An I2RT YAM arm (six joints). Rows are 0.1 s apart.
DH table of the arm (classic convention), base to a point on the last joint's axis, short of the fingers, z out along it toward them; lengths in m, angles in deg. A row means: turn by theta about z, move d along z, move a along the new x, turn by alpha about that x. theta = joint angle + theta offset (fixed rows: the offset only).
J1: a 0.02, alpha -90, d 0.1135, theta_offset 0
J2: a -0.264, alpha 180, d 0, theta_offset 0
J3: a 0.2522, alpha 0, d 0, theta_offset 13.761
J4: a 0.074, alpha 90, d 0, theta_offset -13.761
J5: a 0, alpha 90, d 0, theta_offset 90
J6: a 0, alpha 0, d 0.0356, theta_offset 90
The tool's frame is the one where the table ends.
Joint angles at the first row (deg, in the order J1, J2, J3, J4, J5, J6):
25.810 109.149 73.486 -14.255 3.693 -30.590
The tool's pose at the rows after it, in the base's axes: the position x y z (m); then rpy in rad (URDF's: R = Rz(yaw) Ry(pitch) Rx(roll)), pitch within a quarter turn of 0, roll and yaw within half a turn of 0:
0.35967, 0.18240, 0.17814, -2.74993, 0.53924, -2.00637
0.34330, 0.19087, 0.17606, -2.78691, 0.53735, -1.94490
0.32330, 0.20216, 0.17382, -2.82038, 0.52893, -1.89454
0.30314, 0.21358, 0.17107, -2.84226, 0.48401, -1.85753
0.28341, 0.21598, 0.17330, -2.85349, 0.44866, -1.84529
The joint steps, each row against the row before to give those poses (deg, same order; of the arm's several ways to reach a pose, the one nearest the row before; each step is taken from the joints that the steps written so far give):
1.118 -0.506 -1.614 -1.455 -3.270 -1.393
1.941 -1.656 -2.398 -0.505 -2.679 -1.324
2.808 -1.785 -2.521 -0.707 -1.394 -0.297
3.228 -1.254 -1.589 -2.352 0.924 -0.013
2.266 -2.676 -2.309 -2.295 1.336 0.682

